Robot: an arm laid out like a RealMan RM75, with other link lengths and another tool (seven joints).
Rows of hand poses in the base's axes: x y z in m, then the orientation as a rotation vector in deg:
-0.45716 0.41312 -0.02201 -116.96 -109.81 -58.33
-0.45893 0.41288 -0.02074 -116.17 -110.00 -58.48
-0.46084 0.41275 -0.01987 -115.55 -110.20 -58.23
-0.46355 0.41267 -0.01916 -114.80 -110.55 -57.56
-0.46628 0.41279 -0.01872 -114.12 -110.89 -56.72
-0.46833 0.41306 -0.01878 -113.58 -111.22 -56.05
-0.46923 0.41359 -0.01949 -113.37 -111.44 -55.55
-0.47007 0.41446 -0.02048 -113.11 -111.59 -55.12
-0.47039 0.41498 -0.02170 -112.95 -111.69 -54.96
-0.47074 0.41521 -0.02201 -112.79 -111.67 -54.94
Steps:
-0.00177 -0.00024 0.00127 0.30 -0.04 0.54
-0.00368 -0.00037 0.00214 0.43 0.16 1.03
-0.00639 -0.00045 0.00285 0.43 0.58 1.72
-0.00912 -0.00033 0.00329 0.36 1.11 2.39
-0.01117 -0.00006 0.00323 0.26 1.50 2.94
-0.01207 0.00047 0.00252 0.11 1.77 3.21
-0.01291 0.00134 0.00153 0.04 2.03 3.49
-0.01323 0.00186 0.00031 0.02 2.12 3.65
-0.01358 0.00209 0.00000 0.10 2.17 3.75

